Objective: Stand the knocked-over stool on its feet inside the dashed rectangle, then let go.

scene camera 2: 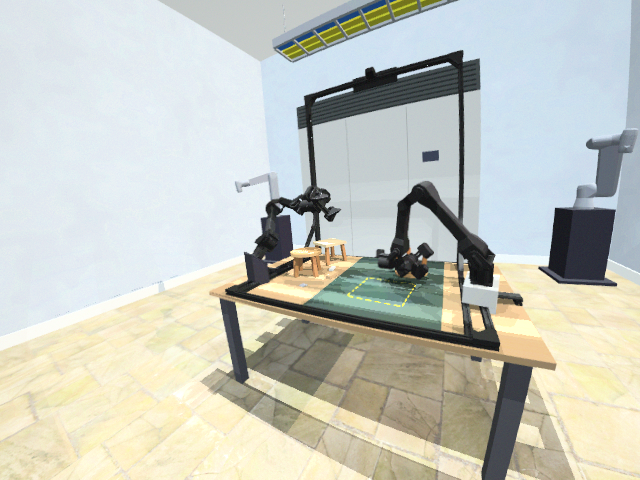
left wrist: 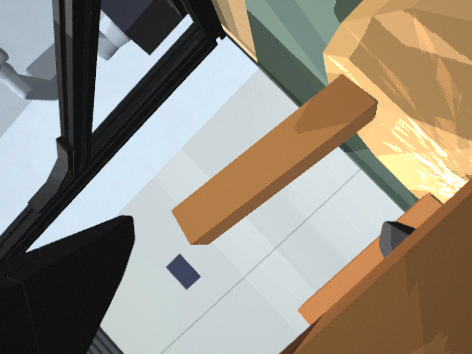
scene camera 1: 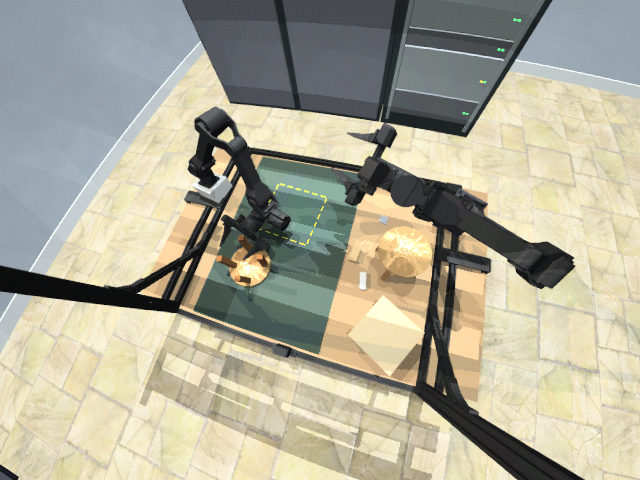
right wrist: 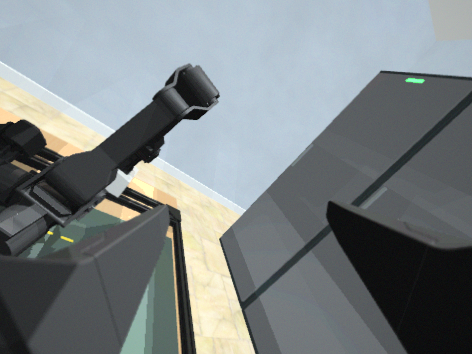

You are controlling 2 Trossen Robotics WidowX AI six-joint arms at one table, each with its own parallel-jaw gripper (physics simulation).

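Places are measured from the left arm's base along level axes (x left, y back, z up), in metres.
Pixels of known places: left gripper, between the fingertips: point(scene camera 2: 420, 257) point(left wrist: 258, 230) point(scene camera 1: 231, 253); right gripper, between the fingertips: point(scene camera 2: 334, 203) point(scene camera 1: 339, 151) point(right wrist: 248, 210); left arm's base, origin of its link: point(scene camera 2: 481, 280) point(scene camera 1: 209, 181); right arm's base, origin of its link: point(scene camera 2: 256, 257).
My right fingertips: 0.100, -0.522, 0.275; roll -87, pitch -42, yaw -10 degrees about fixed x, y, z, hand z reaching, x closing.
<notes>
For each thing: its top centre in the pictures, then the offset to it from my right fingertips, as dx, dy, dz. "pt": a spot on its surface instead. Level surfaces: height alone.
- knocked-over stool, centre of its top: point(scene camera 1: 238, 257) -0.308, +0.210, -0.251
- green mat, height of its surface: dz -0.361
- dashed yellow rectangle, a spot on its surface: point(scene camera 2: 375, 301) point(scene camera 1: 299, 189) pt +0.055, +0.203, -0.360
- leg, centre of its top: point(left wrist: 195, 238) point(scene camera 1: 220, 258) -0.338, +0.265, -0.251
- seat, a spot on its surface: point(left wrist: 375, 70) pt -0.307, +0.268, -0.347
- upright round stool, centre of its top: point(scene camera 1: 405, 250) point(scene camera 2: 305, 250) -0.065, -0.253, -0.241
- square stool, centre of its top: point(scene camera 1: 386, 334) point(scene camera 2: 329, 241) -0.310, -0.290, -0.242
The knocked-over stool point(scene camera 1: 250, 270) lies on the green mat point(scene camera 1: 285, 305) point(scene camera 2: 337, 297) with its round seat down and its brown legs sticking up. It is just outside the near left corner of the dashed yellow rectangle point(scene camera 1: 301, 190) point(scene camera 2: 375, 301). My left gripper point(scene camera 1: 242, 238) point(scene camera 2: 396, 269) point(left wrist: 258, 230) is open and low at the stool. In the left wrist view one leg point(left wrist: 273, 158) lies between the spread fingers, and the seat point(left wrist: 375, 70) is beyond it. My right gripper point(scene camera 1: 352, 159) point(scene camera 2: 330, 210) point(right wrist: 248, 210) is open and empty, raised high over the table's far side.
An upright round stool point(scene camera 1: 405, 251) point(scene camera 2: 306, 254) and a square stool point(scene camera 1: 387, 333) point(scene camera 2: 330, 244) stand on the wooden part of the table. Two small grey blocks point(scene camera 1: 363, 280) point(scene camera 1: 383, 219) lie near them. A black frame point(scene camera 1: 434, 305) rims the table; dark cabinets point(scene camera 1: 294, 48) stand behind.
</notes>
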